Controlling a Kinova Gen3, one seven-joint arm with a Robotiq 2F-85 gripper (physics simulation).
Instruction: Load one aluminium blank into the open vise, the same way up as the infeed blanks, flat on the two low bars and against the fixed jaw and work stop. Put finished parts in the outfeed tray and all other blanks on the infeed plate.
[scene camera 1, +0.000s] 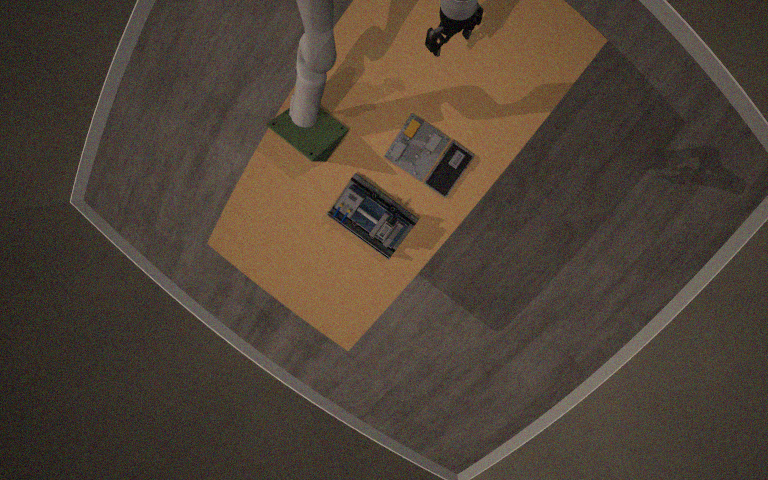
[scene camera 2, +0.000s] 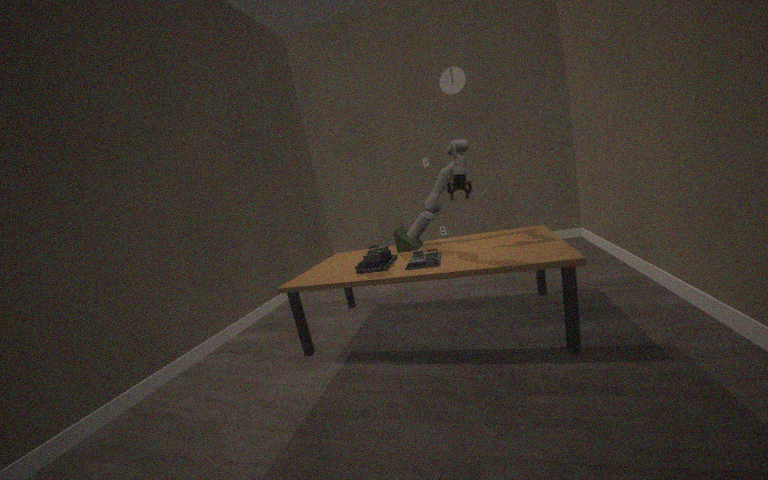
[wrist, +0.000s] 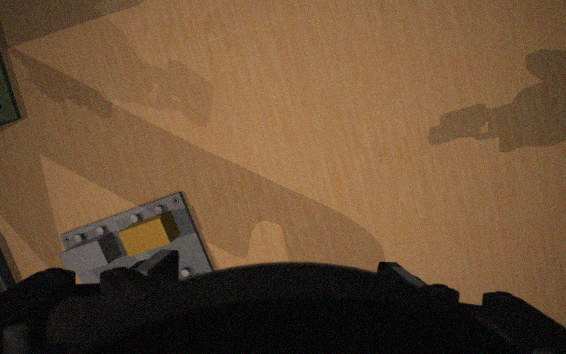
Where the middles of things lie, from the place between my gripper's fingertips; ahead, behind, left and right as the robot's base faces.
The brass blank (wrist: 159, 230) lies 3 cm ahead of my hand, 21 cm to the right of it and 29 cm below it. Round my hand: grey infeed plate (scene camera 1: 422, 164): 8 cm ahead, 25 cm to the right, 31 cm below; dark outfeed tray (scene camera 1: 441, 180): 23 cm ahead, 24 cm to the right, 31 cm below.
